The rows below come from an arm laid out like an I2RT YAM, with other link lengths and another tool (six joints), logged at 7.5 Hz.
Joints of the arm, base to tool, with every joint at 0 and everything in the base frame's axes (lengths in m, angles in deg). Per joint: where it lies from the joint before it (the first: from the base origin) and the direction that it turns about. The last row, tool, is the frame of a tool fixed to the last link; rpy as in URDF.
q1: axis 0 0 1 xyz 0 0 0.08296
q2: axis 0 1 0 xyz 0.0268 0.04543 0.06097
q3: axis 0 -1 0 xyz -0.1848 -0.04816 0
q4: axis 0 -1 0 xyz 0.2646 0.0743 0.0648
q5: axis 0 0 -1 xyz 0.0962 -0.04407 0.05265
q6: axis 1 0 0 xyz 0.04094 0 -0.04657
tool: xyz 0.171 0.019 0.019 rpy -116.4 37 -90
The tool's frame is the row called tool.
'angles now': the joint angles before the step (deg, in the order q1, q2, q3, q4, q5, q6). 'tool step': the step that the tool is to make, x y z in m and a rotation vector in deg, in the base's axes. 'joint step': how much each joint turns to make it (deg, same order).
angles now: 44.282 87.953 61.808 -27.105 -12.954 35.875
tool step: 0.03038 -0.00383 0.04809 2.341 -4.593 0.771
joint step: -3.567 -1.096 5.775 -2.940 -1.637 -4.368
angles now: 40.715 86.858 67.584 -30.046 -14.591 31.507
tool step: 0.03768 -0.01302 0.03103 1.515 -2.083 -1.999
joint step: -4.450 2.302 6.835 -2.482 -1.547 -1.973
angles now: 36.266 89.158 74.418 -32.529 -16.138 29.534
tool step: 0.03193 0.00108 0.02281 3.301 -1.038 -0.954
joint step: -2.953 4.701 6.728 0.722 -2.912 0.042
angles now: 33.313 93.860 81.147 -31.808 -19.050 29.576
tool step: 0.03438 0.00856 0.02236 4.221 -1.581 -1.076
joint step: -1.950 6.215 7.355 2.979 -2.480 1.511
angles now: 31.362 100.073 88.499 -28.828 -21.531 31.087
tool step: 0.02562 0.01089 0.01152 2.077 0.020 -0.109
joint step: -0.917 7.750 9.833 -0.677 -1.766 0.934
